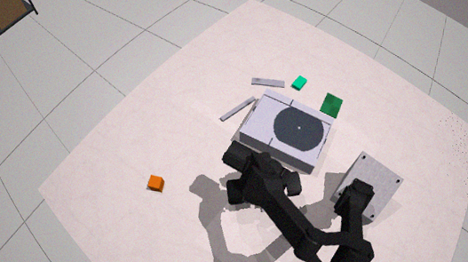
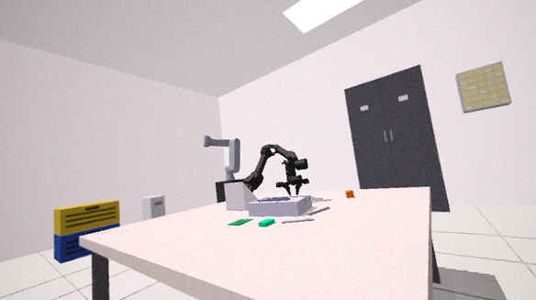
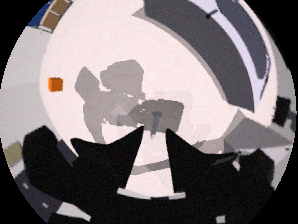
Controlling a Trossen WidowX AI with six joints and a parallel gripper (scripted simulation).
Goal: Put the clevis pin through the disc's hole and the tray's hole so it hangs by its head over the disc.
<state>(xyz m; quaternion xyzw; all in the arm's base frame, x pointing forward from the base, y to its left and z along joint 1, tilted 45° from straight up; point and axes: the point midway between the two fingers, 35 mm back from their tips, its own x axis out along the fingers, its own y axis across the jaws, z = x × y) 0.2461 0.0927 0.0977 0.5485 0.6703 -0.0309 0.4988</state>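
My gripper tip is 20 mm above the steel clevis pin, 10 mm to the right of it and 10 mm past it. Also, from my gripper tip: steel tray 230 mm to the right, 40 mm ahead, 20 mm above; dark aluminium disc 240 mm to the right, 30 mm above, 10 mm ahead; orange cube 280 mm ahead, 130 mm to the left, 10 mm below.
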